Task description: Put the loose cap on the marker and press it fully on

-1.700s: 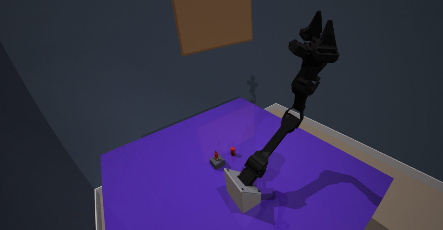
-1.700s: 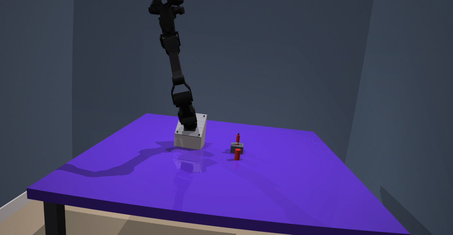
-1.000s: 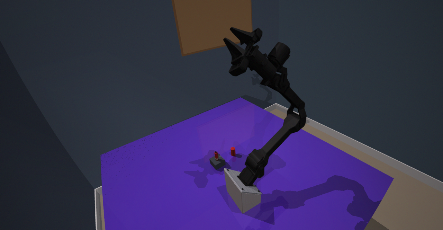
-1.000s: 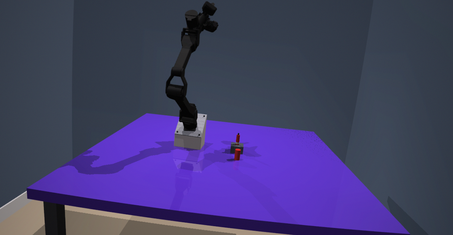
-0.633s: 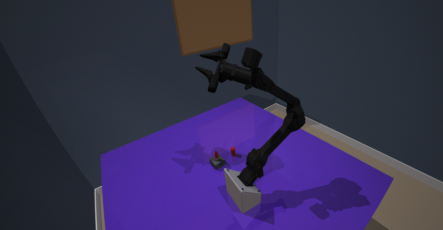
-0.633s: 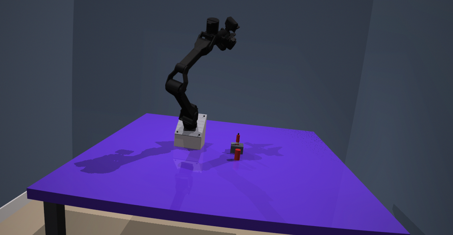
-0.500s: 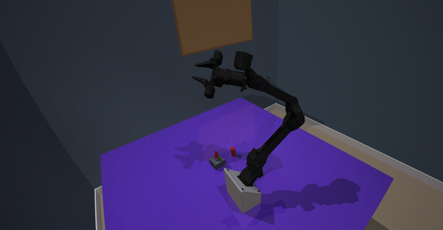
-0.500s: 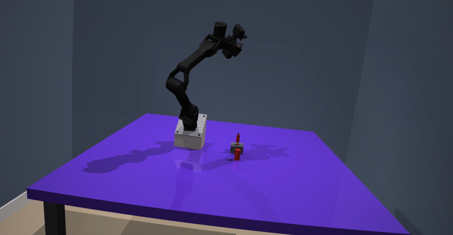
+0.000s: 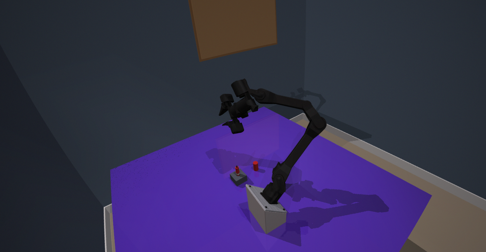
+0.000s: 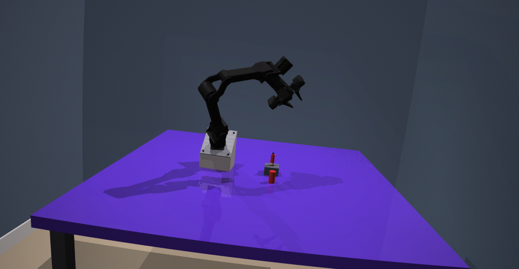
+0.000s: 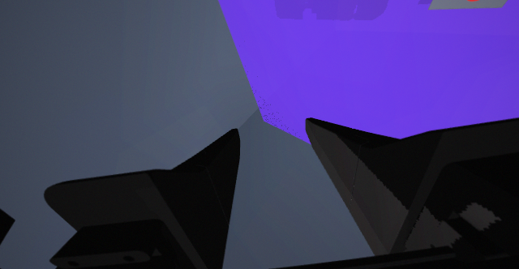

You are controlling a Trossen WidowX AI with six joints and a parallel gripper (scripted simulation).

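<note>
My gripper tip is now 32 cm above the red cap, 12 cm to the left of it and 8 cm past it. From my gripper tip the other things lie so: holder block 32 cm below, 8 cm behind.
</note>
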